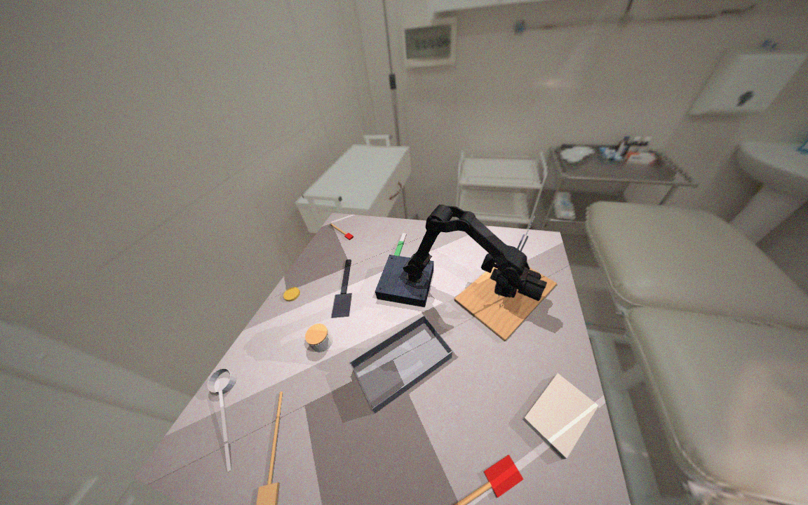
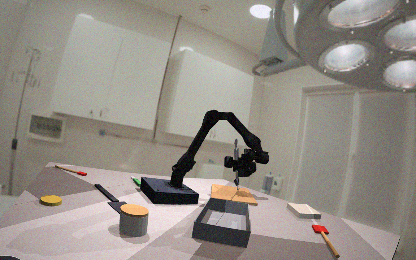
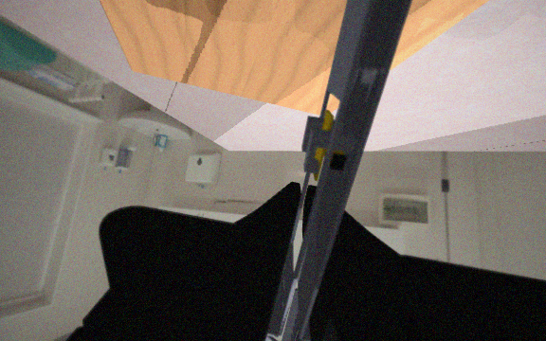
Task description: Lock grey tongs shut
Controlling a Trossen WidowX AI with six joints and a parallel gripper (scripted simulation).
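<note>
Right now the wooden board is 10 mm ahead of my gripper tip, 10 mm to the left of it and 140 mm below it. The rest, counted from my gripper tip: red-headed spatula 650 mm ahead, 10 mm to the left, 140 mm below; then roasting tin 420 mm ahead, 290 mm to the right, 120 mm below; then beige block 410 mm ahead, 190 mm to the left, 130 mm below.
</note>
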